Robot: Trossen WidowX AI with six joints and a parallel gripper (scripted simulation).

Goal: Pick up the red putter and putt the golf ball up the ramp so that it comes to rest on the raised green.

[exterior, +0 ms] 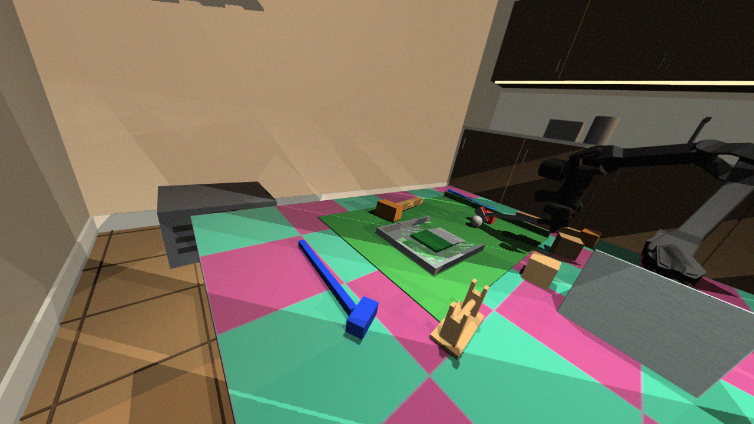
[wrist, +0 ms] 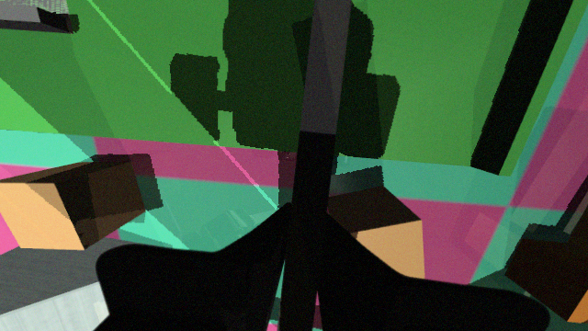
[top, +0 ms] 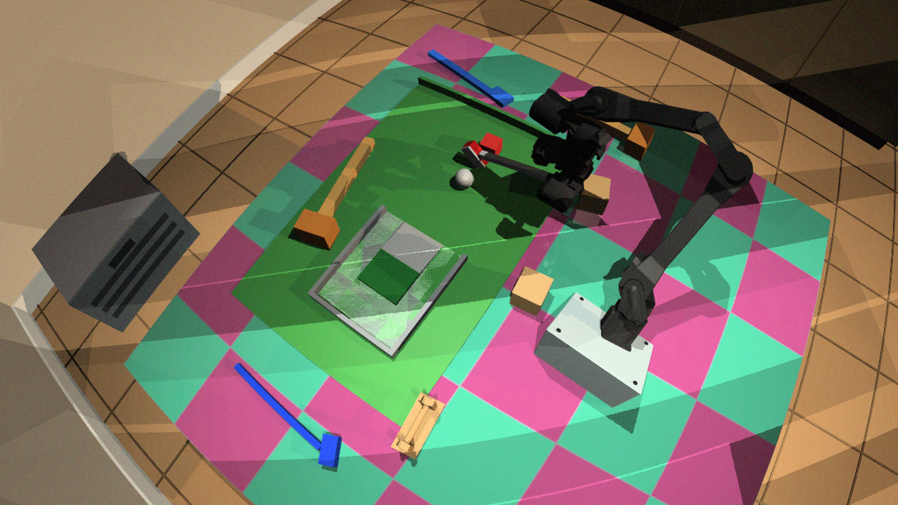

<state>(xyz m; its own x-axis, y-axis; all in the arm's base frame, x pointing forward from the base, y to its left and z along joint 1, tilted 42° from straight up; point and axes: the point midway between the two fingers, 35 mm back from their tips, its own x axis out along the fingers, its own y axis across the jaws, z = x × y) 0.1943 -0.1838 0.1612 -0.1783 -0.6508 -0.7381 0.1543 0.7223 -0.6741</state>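
My gripper tip is now 120 mm short of the red putter and 10 mm to the left of it. Round my gripper tip: white golf ball (220 mm ahead, 50 mm below, 30 mm to the left); wooden stand (540 mm to the left, 70 mm ahead, 40 mm below); red cube (210 mm ahead, 80 mm to the right, 50 mm below).
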